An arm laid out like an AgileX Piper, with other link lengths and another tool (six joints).
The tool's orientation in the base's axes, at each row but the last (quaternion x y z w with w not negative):
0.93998, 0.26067, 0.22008, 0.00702
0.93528, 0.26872, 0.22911, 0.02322
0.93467, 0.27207, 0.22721, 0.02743
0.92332, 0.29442, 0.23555, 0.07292
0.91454, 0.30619, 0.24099, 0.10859
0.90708, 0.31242, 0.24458, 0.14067
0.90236, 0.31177, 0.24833, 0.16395
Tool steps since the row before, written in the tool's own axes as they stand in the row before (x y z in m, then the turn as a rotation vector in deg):
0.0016, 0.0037, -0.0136, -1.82, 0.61, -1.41
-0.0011, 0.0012, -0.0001, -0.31, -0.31, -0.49
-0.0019, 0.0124, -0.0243, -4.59, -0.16, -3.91
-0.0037, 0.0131, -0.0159, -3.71, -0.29, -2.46
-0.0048, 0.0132, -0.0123, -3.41, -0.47, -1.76
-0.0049, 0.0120, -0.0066, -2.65, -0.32, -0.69
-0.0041, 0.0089, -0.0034, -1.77, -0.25, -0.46
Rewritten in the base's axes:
-0.0026, -0.0038, 0.0134, -1.69, -1.57, 0.60
-0.0003, -0.0016, -0.0002, -0.60, 0.07, 0.26
-0.0060, -0.0133, 0.0231, -5.24, -2.54, 1.59
-0.0036, -0.0129, 0.0161, -3.98, -1.92, 0.63
-0.0029, -0.0127, 0.0134, -3.51, -1.63, 0.08
-0.0009, -0.0116, 0.0087, -2.34, -1.37, -0.49
-0.0004, -0.0089, 0.0054, -1.58, -0.89, -0.35

